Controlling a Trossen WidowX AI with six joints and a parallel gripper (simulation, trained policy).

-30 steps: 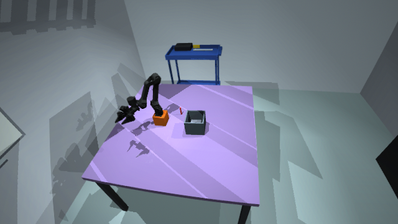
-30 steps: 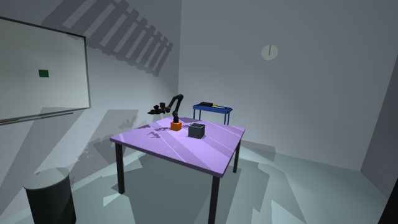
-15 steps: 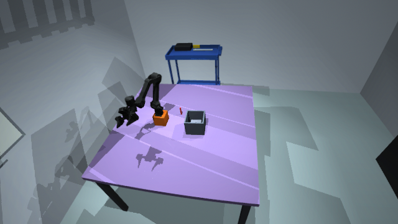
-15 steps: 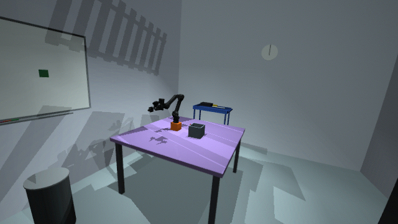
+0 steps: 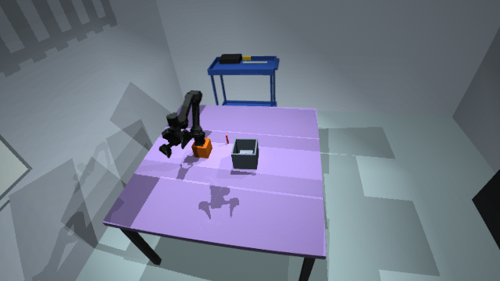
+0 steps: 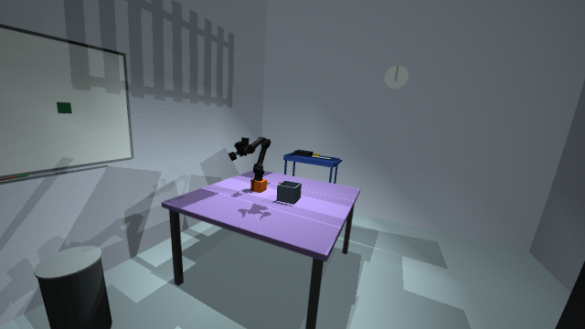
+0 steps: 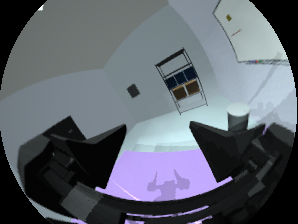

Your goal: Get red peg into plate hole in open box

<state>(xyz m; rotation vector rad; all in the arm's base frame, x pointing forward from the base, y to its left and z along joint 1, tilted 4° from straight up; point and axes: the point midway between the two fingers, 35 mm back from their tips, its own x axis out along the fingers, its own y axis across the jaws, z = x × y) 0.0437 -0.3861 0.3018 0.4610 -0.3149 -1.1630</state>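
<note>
The red peg lies 530 mm to the left of my gripper tip, 370 mm below it and 90 mm ahead of it. Round my gripper tip: pale plate (360 mm to the left, 360 mm below, 260 mm ahead).
</note>
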